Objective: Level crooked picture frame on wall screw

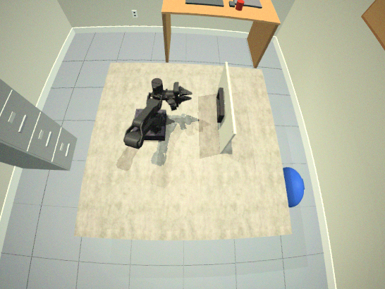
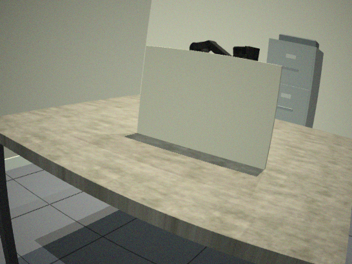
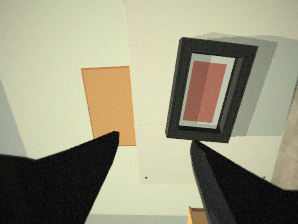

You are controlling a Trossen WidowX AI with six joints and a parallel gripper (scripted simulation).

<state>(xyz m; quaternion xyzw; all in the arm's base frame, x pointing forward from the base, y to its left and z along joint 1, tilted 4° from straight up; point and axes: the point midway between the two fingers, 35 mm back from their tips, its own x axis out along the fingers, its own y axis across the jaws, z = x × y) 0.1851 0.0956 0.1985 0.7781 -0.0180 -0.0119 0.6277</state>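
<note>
Now: gripper tip 19 cm short of the picture frame and 9 cm above it. Also, from my gripper tip: wall panel 20 cm ahead, 11 cm below, 2 cm to the right.
</note>
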